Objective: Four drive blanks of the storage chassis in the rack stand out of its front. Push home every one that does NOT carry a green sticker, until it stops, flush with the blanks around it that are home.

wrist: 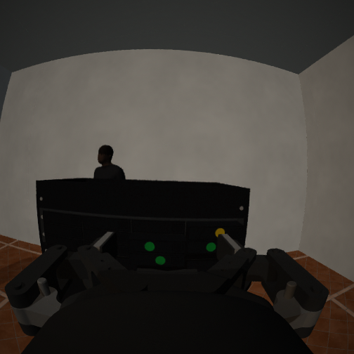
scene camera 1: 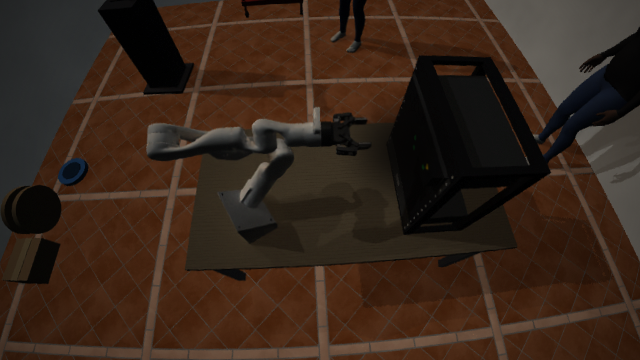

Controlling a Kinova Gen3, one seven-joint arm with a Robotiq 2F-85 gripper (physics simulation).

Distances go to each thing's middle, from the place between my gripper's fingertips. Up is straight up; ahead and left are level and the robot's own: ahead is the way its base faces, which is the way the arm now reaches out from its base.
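Black rack (scene camera 1: 451, 133), 260 mm below my hand, 350 mm ahead of it, 100 mm to the left of it.
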